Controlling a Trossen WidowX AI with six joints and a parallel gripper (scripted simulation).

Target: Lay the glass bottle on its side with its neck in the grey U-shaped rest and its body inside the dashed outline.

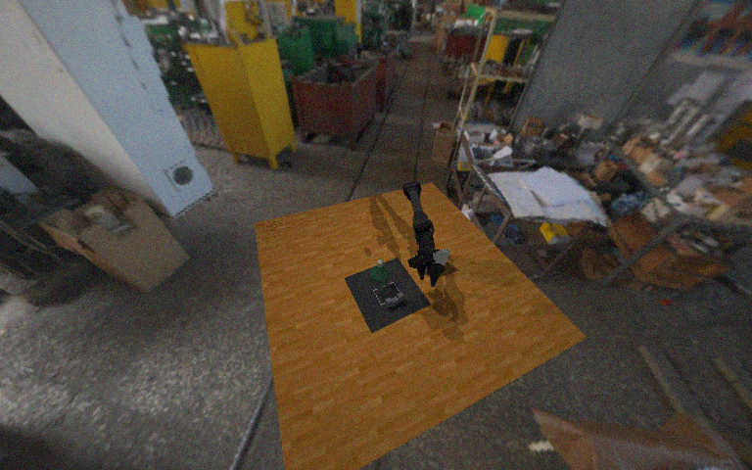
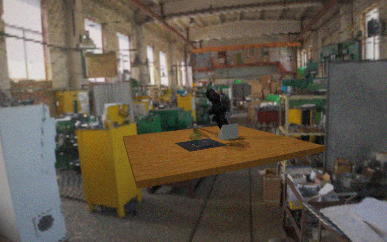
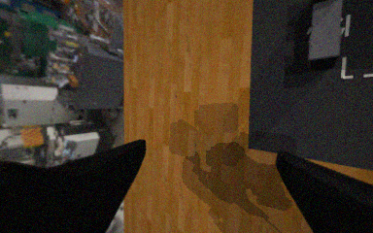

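The green glass bottle is 19 cm to the right of my gripper tip, 15 cm ahead of it and 8 cm below it. The rest, counted from my gripper tip: dark mat 17 cm below, 14 cm ahead, 11 cm to the right.
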